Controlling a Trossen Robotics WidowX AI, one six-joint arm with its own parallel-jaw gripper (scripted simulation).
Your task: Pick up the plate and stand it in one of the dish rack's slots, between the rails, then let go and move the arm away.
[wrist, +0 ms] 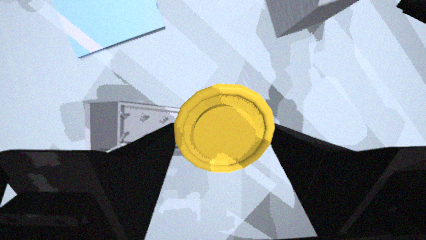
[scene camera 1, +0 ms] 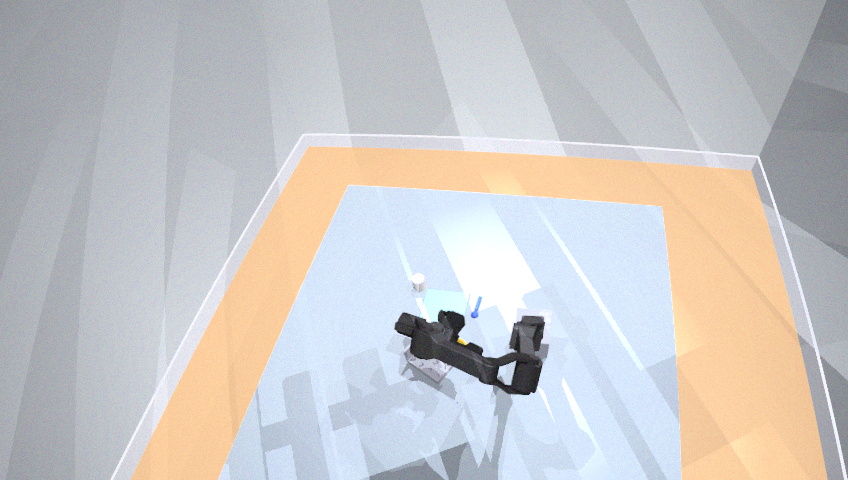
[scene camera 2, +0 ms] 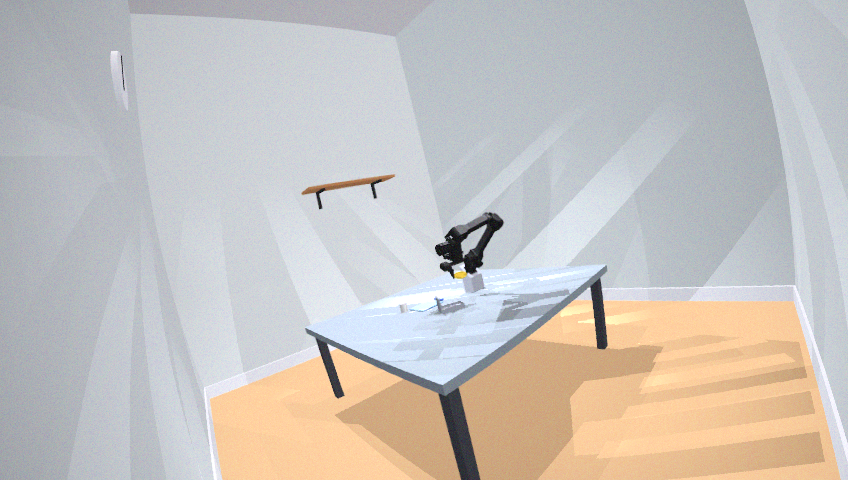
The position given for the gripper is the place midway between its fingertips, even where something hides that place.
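Wrist view, the gripper (wrist: pixel 222 128) holding a yellow plate (wrist: pixel 223 128), plus a grey dish rack (wrist: pixel 107 124). Scene camera 1, grey dish rack (scene camera 1: pixel 436 370), light blue mat (scene camera 1: pixel 435 300).
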